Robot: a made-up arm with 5 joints.
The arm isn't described. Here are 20 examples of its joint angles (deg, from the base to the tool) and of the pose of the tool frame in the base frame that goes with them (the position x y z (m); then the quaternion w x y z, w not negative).
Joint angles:
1: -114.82 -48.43 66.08 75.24 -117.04
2: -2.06 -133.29 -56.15 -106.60 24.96
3: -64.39 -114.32 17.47 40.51 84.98
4: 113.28 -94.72 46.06 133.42 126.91
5: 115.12 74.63 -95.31 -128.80 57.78
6: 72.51 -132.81 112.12 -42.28 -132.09
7: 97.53 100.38 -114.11 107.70 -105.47
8: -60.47 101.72 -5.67 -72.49 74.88
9: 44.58 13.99 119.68 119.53 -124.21
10: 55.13 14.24 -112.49 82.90 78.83
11: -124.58 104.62 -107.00 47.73 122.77
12: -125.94 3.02 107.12 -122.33 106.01
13: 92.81 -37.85 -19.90 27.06 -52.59
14: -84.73 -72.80 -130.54 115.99 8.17
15: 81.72 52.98 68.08 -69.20 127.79
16: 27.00 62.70 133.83 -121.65 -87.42
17: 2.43 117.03 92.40 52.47 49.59
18: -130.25 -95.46 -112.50 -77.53 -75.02
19: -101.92 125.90 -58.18 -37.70 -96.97
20: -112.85 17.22 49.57 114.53 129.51
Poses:
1: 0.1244 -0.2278 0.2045 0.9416 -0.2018 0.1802 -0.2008
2: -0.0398 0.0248 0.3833 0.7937 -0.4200 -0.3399 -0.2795
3: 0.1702 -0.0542 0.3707 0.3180 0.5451 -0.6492 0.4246
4: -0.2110 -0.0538 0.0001 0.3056 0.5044 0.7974 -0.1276
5: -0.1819 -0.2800 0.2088 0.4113 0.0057 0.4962 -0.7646
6: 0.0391 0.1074 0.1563 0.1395 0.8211 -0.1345 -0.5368
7: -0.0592 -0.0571 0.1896 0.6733 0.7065 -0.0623 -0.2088
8: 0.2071 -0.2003 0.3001 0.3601 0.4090 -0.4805 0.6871
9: -0.1505 -0.1313 0.3355 0.1355 -0.0945 -0.8394 0.5179
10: -0.0909 -0.3120 0.1745 0.9388 0.0474 0.2776 0.1981
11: -0.0019 -0.0587 -0.0196 0.0841 0.5561 0.4292 0.7068
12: 0.1794 -0.1004 0.3336 0.0697 -0.5667 0.1447 -0.8081
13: -0.1075 -0.1140 0.1193 0.2811 0.6982 -0.6560 0.0565
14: 0.0847 -0.0434 0.3684 0.2239 -0.3598 -0.2873 0.8590
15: -0.1228 -0.2055 0.0129 0.6465 0.7117 0.2561 0.0998
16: -0.1352 -0.3661 0.3036 0.6672 -0.5660 0.4547 -0.1663
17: -0.0032 -0.1602 0.3331 0.4863 -0.3060 -0.8180 0.0277
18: 0.2459 0.0969 0.1600 0.8152 0.5537 0.0678 -0.1561
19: 0.2383 -0.2379 0.1103 0.7898 -0.4530 -0.4103 0.0507
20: 0.2639 -0.1517 0.1606 0.3219 0.8709 -0.3347 -0.1607
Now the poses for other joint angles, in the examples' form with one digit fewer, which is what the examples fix.
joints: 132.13 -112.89 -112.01 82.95 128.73
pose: 0.128 -0.032 -0.032 0.651 0.564 -0.465 0.205
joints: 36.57 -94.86 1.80 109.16 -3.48
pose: -0.207 -0.019 0.186 0.207 -0.286 -0.035 0.935
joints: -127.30 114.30 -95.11 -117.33 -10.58
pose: 0.082 -0.205 0.036 0.193 -0.858 0.307 0.365
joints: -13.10 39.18 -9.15 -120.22 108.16
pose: -0.058 -0.293 0.475 0.247 -0.047 -0.802 0.542
